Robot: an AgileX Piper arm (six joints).
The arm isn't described. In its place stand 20 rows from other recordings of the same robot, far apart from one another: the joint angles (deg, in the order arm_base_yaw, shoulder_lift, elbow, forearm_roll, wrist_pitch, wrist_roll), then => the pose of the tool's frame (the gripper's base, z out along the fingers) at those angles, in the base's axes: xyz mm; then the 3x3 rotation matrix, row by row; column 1 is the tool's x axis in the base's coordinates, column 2 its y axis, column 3 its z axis.
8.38 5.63 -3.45 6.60 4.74 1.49 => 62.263 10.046 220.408; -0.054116 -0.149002 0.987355; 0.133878 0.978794 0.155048; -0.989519 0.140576 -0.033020
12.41 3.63 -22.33 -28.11 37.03 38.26 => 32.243 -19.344 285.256; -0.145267 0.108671 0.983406; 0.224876 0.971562 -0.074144; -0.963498 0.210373 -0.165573
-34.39 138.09 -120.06 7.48 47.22 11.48 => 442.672 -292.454 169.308; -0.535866 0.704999 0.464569; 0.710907 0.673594 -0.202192; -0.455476 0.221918 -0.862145
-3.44 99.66 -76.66 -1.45 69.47 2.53 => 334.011 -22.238 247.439; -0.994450 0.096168 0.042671; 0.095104 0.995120 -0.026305; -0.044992 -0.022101 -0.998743
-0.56 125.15 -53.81 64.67 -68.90 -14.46 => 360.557 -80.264 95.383; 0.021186 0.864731 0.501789; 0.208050 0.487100 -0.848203; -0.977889 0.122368 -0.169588
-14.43 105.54 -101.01 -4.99 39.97 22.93 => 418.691 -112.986 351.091; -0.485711 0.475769 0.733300; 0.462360 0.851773 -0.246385; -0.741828 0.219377 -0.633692
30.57 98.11 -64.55 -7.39 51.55 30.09 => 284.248 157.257 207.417; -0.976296 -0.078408 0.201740; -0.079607 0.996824 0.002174; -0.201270 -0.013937 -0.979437
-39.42 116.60 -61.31 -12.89 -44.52 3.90 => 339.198 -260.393 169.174; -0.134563 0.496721 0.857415; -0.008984 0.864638 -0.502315; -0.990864 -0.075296 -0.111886
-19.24 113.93 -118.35 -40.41 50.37 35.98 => 418.968 -194.350 385.026; -0.423816 0.741500 0.520152; 0.267338 0.651102 -0.710350; -0.865396 -0.162001 -0.474178
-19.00 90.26 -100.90 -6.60 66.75 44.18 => 311.181 -117.312 423.679; -0.293082 0.776619 0.557643; 0.798690 0.519480 -0.303700; -0.525544 0.356375 -0.772528
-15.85 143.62 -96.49 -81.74 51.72 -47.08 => 448.108 -200.711 62.067; -0.095528 -0.982969 0.156993; -0.516236 -0.085927 -0.852125; 0.851102 -0.162448 -0.499235
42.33 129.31 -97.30 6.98 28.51 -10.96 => 361.517 336.441 148.003; -0.547444 -0.745280 0.380609; -0.612117 0.666752 0.425153; -0.570629 -0.000230 -0.821208
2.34 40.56 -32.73 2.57 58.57 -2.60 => 105.422 7.793 265.708; -0.875556 -0.078372 0.476718; -0.057756 0.996658 0.057773; -0.479652 0.023050 -0.877156
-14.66 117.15 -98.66 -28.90 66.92 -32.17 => 405.542 -147.909 239.941; -0.898619 -0.432366 0.074455; -0.412498 0.774834 -0.479038; 0.149430 -0.461185 -0.874631
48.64 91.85 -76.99 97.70 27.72 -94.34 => 218.861 312.080 374.501; -0.140403 -0.961218 0.237377; -0.057759 0.247295 0.967217; -0.988408 0.122090 -0.090240
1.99 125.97 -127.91 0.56 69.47 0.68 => 485.035 17.686 300.240; -0.887231 -0.025375 0.460627; -0.015524 0.999563 0.025163; -0.461064 0.015175 -0.887237
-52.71 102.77 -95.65 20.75 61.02 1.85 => 260.402 -295.398 326.534; -0.378748 0.764554 0.521544; 0.830369 0.529576 -0.173310; -0.408701 0.367433 -0.835438
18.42 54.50 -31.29 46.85 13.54 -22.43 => 177.241 75.412 276.347; -0.584555 -0.241026 0.774727; 0.221310 0.871283 0.438051; -0.780588 0.427520 -0.455971
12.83 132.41 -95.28 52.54 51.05 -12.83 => 444.380 158.820 123.830; -0.988890 0.058476 0.136664; 0.135271 0.735170 0.664249; -0.061629 0.675356 -0.734913
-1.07 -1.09 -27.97 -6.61 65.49 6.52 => -10.493 -9.337 267.872; -0.511042 0.141948 0.847754; 0.074906 0.989872 -0.120590; -0.856286 0.001876 -0.516499
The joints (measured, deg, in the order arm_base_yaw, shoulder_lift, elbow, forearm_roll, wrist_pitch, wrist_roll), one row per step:
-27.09 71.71 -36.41 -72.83 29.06 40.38
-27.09 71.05 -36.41 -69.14 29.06 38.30
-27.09 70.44 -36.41 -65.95 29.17 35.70
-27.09 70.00 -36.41 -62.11 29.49 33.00
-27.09 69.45 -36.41 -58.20 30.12 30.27
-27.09 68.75 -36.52 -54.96 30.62 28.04
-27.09 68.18 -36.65 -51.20 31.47 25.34
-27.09 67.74 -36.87 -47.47 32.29 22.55
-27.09 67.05 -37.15 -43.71 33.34 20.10
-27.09 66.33 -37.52 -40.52 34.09 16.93
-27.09 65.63 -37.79 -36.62 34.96 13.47
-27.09 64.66 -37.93 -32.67 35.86 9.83
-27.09 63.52 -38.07 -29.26 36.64 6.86
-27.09 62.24 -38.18 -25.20 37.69 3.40
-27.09 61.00 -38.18 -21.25 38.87 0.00
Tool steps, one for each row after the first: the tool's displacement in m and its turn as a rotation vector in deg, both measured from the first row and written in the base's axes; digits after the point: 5 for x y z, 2 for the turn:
-0.00202 0.00208 0.00039 1.72 -0.55 -0.65
-0.00390 0.00393 0.00088 2.88 -0.46 -0.77
-0.00575 0.00590 0.00026 4.56 -0.33 -1.25
-0.00813 0.00800 -0.00005 6.25 -0.14 -1.87
-0.01017 0.01001 0.00119 7.56 -0.35 -2.29
-0.01234 0.01216 0.00156 9.19 -0.15 -2.83
-0.01388 0.01430 0.00190 10.85 0.12 -3.15
-0.01596 0.01678 0.00334 12.61 0.02 -3.70
-0.01736 0.01909 0.00581 13.64 0.30 -3.23
-0.01894 0.02219 0.00726 15.27 0.62 -2.76
-0.02122 0.02597 0.00903 16.86 0.87 -2.01
-0.02365 0.02972 0.01175 18.19 0.64 -1.29
-0.02652 0.03439 0.01436 19.92 0.48 -0.38
-0.02959 0.03932 0.01623 21.72 0.49 0.64

